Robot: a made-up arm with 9 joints. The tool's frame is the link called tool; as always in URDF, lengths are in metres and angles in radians.
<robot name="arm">
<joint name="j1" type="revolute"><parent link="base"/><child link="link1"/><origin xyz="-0.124 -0.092 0.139"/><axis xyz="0 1 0"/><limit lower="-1.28" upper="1.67"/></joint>
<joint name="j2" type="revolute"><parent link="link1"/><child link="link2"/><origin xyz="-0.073 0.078 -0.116"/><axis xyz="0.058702 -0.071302 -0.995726"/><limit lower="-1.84" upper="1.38"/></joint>
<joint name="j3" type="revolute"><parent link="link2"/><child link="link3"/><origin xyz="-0.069 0.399 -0.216"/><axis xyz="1 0 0"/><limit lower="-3.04" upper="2.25"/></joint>
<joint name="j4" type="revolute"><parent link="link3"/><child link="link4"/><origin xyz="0.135 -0.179 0.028"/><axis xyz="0 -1 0"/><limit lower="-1.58" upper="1.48"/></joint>
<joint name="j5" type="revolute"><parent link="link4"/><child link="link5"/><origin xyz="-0.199 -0.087 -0.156"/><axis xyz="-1 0 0"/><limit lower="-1.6" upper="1.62"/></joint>
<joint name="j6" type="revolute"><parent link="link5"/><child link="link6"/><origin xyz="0.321 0.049 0.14"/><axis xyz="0 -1 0"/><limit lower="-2.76" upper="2.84"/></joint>
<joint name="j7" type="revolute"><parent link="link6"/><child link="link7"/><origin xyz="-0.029 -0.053 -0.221"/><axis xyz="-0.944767 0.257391 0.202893"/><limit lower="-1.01" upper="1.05"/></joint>
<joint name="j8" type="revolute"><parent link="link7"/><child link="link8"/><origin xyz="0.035 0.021 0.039"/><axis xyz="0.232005 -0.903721 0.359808"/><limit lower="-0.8" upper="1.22"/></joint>
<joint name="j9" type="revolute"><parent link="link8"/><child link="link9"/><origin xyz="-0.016 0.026 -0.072"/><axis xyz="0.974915 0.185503 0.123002"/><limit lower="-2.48" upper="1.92"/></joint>
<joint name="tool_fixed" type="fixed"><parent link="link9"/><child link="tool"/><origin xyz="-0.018 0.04 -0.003" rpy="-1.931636 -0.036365 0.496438"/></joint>
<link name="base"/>
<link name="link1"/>
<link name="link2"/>
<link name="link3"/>
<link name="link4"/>
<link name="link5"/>
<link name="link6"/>
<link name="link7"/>
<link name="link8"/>
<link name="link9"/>
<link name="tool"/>
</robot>
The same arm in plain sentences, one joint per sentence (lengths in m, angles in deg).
The arm has nine revolute joints in a row. What follows holds with every joint at zero, and every direction is one of the base frame's.
The first joint is mounted 0.1240 m along -x and 0.0920 m along -y and 0.1390 m along +z from the base frame's origin and rotates about +y, from -73.34 to 95.68 deg.
The second joint is mounted 0.0730 m along -x and 0.0780 m along +y and 0.1160 m along -z from the first joint and rotates about the direction (0.058702, -0.071302, -0.995726), from -105.42 to 79.07 deg.
The third joint is mounted 0.0690 m along -x and 0.3990 m along +y and 0.2160 m along -z from the second joint and rotates about +x, from -174.18 to 128.92 deg.
The fourth joint is mounted 0.1350 m along +x and 0.1790 m along -y and 0.0280 m along +z from the third joint and rotates about -y, from -90.53 to 84.80 deg.
The fifth joint is mounted 0.1990 m along -x and 0.0870 m along -y and 0.1560 m along -z from the fourth joint and rotates about -x, from -91.67 to 92.82 deg.
The sixth joint is mounted 0.3210 m along +x and 0.0490 m along +y and 0.1400 m along +z from the fifth joint and rotates about -y, from -158.14 to 162.72 deg.
The seventh joint is mounted 0.0290 m along -x and 0.0530 m along -y and 0.2210 m along -z from the sixth joint and rotates about the direction (-0.944767, 0.257391, 0.202893), from -57.87 to 60.16 deg.
The eighth joint is mounted 0.0350 m along +x and 0.0210 m along +y and 0.0390 m along +z from the seventh joint and rotates about the direction (0.232005, -0.903721, 0.359808), from -45.84 to 69.90 deg.
The ninth joint is mounted 0.0160 m along -x and 0.0260 m along +y and 0.0720 m along -z from the eighth joint and rotates about the direction (0.974915, 0.185503, 0.123002), from -142.09 to 110.01 deg.
The tool frame, which is the frame that the pose is given for, is mounted 0.0180 m along -x and 0.0400 m along +y and 0.0030 m along -z from the ninth joint; its axes are the base frame's turned by roll -110.67, pitch -2.08 and yaw 28.44 deg (as in URDF: about the fixed x, then y, then z).

